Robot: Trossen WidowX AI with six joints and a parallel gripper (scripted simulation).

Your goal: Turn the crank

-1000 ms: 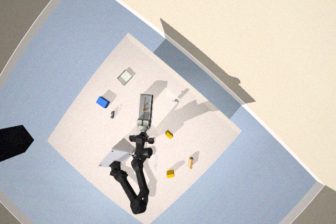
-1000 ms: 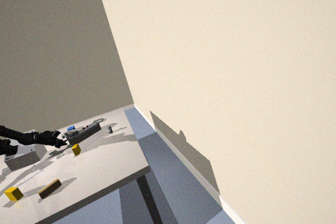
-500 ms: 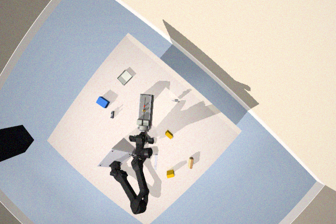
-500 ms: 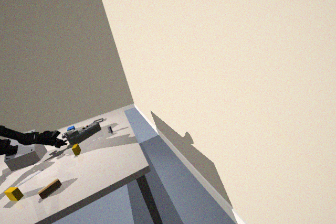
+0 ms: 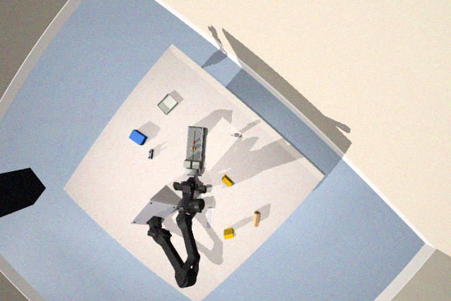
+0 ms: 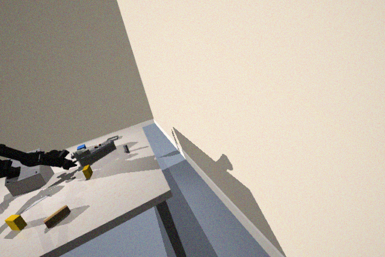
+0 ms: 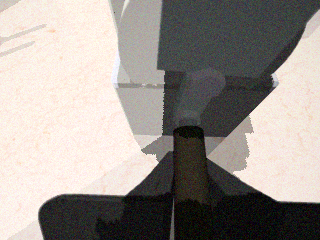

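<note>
Now: gripper tip 40 mm below the crank. The rest, counted from my gripper tip: blue block 100 mm behind, 410 mm to the left, 10 mm below; then dark brown crank handle 10 mm behind, 10 mm to the right, 30 mm above; then red pointer 150 mm ahead, 130 mm to the left, 50 mm above.
</note>
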